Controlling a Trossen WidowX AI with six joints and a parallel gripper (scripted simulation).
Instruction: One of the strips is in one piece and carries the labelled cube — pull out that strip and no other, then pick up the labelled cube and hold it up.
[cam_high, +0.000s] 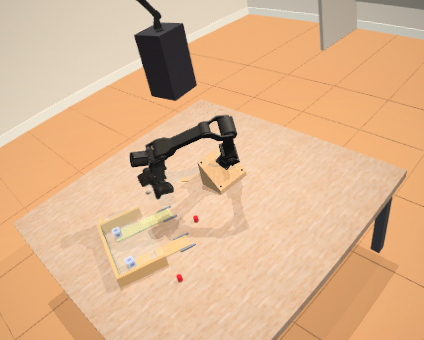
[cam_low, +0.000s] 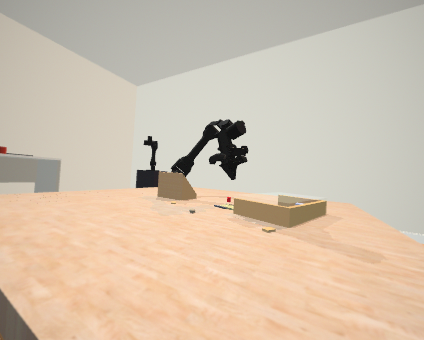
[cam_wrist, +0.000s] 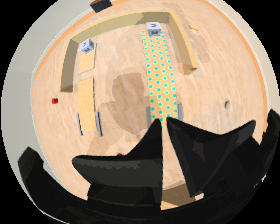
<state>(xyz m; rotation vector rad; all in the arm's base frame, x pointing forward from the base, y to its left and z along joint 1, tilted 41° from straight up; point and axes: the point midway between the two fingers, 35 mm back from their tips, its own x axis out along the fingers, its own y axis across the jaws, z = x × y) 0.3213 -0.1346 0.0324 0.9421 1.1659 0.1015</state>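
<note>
The dotted strip is 8 cm ahead of my gripper tip, 6 cm to the right of it and 11 cm below it.
</note>
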